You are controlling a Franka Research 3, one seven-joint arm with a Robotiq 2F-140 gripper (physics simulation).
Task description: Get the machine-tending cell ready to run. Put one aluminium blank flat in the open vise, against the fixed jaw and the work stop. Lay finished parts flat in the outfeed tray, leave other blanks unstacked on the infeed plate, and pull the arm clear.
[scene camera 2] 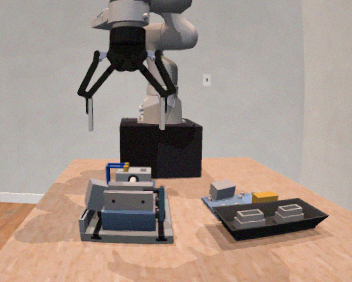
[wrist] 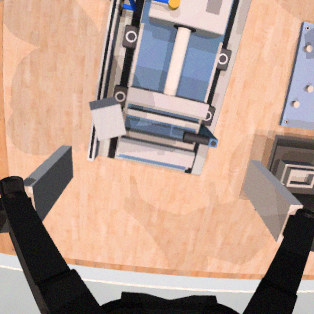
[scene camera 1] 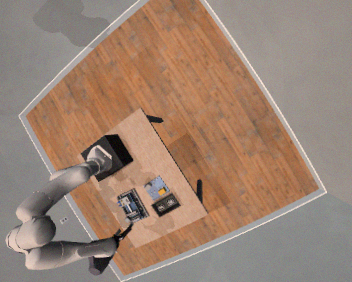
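Observation:
My gripper (scene camera 2: 126, 114) (wrist: 160, 168) is wide open and empty, high above the vise (scene camera 1: 132, 205) (scene camera 2: 129, 201) (wrist: 167, 106). A grey blank (scene camera 2: 96, 194) (wrist: 107, 121) leans tilted at the left end of the vise jaws, outside the gap between them. A dark rod with a blue post (scene camera 2: 160, 202) (wrist: 213, 143) stands at the jaws' right end. Another grey blank (scene camera 2: 222, 190) sits on the blue infeed plate (scene camera 2: 210, 201) (wrist: 295, 111), apart from an orange block (scene camera 1: 161, 191) (scene camera 2: 264, 198). Two finished parts (scene camera 2: 249, 217) (scene camera 2: 289, 213) lie in the black outfeed tray (scene camera 2: 280, 229).
The arm's black pedestal (scene camera 1: 119, 152) (scene camera 2: 160, 150) stands at the back of the wooden table (scene camera 1: 135, 135) (scene camera 2: 200, 260). A blue bracket with yellow ends (scene camera 2: 116, 165) rises behind the vise. The tray stands beside the infeed plate, right of the vise in the second scene view.

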